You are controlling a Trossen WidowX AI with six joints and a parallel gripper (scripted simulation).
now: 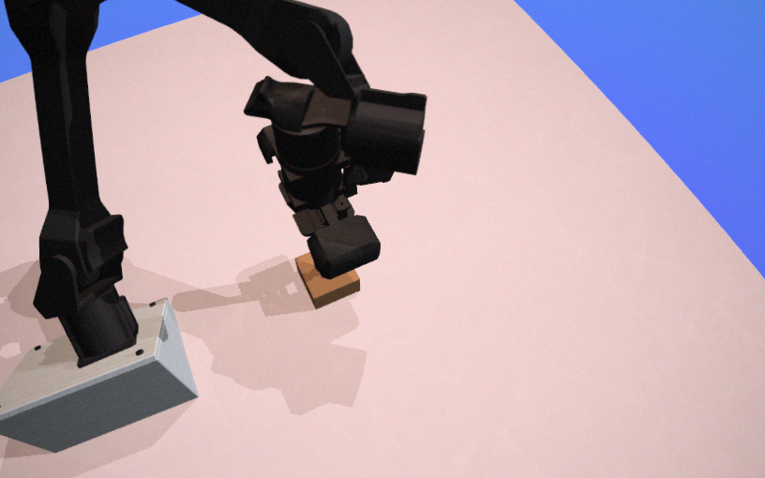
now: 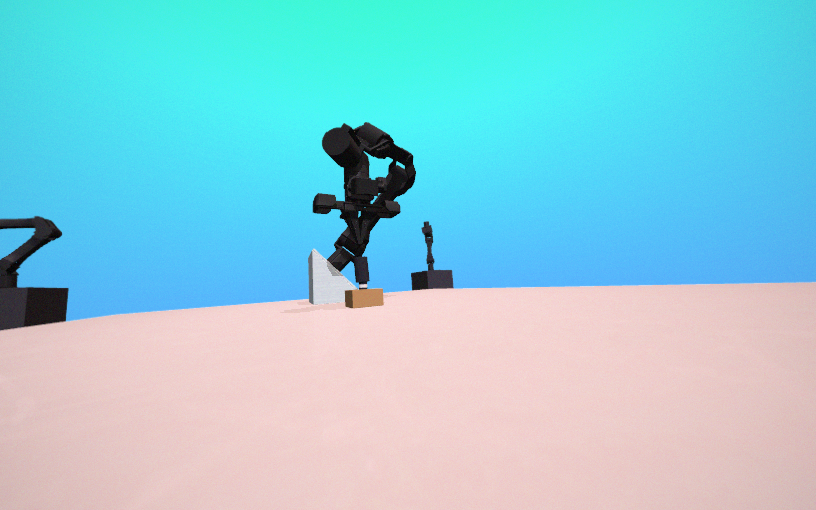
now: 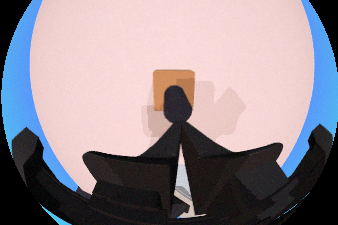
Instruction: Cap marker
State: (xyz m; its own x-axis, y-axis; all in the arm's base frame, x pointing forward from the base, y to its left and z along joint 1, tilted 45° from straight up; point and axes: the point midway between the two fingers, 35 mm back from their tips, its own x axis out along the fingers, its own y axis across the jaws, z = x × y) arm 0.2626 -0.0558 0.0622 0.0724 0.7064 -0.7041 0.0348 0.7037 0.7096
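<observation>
Right now my gripper tip is 50 mm above the marker cap. The rest, counted from my gripper tip: holder block (120 mm below).
</observation>
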